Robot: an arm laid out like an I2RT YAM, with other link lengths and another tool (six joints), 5 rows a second.
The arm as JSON. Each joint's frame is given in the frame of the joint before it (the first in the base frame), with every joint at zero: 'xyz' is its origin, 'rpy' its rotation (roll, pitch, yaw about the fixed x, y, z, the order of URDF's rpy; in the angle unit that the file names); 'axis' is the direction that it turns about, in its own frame. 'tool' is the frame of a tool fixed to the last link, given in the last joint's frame.
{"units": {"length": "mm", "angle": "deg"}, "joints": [
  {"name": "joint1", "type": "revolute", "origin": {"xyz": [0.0, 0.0, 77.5], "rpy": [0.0, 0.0, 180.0]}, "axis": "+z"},
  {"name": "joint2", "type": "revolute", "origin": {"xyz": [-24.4, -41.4, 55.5], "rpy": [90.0, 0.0, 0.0]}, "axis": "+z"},
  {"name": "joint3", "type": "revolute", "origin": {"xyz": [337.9, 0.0, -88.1], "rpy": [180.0, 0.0, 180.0]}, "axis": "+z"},
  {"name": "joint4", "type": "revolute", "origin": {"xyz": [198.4, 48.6, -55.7], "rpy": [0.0, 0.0, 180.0]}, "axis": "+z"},
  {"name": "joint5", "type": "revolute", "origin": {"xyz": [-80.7, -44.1, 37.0], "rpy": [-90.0, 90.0, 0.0]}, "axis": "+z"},
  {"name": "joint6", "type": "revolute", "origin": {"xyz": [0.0, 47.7, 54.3], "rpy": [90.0, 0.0, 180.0]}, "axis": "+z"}
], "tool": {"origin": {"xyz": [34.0, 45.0, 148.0], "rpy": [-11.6, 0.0, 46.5]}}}
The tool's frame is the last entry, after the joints.
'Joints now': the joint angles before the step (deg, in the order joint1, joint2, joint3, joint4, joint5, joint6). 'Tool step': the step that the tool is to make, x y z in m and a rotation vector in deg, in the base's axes. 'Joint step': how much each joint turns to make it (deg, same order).
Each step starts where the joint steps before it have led.
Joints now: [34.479, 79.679, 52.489, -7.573, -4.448, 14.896]
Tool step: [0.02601, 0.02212, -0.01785, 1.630, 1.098, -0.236]
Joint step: [-0.283, 6.973, 0.284, 6.841, -1.157, 1.595]
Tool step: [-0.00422, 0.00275, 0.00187, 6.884, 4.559, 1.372]
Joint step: [-4.634, 0.175, 0.002, 0.567, -9.618, 3.475]
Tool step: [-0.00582, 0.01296, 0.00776, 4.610, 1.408, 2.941]
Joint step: [-1.073, 0.000, -0.001, 1.574, -5.947, 1.814]
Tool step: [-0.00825, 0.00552, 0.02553, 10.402, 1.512, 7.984]
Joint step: [-7.190, 0.000, 0.001, 3.562, -18.184, 1.027]
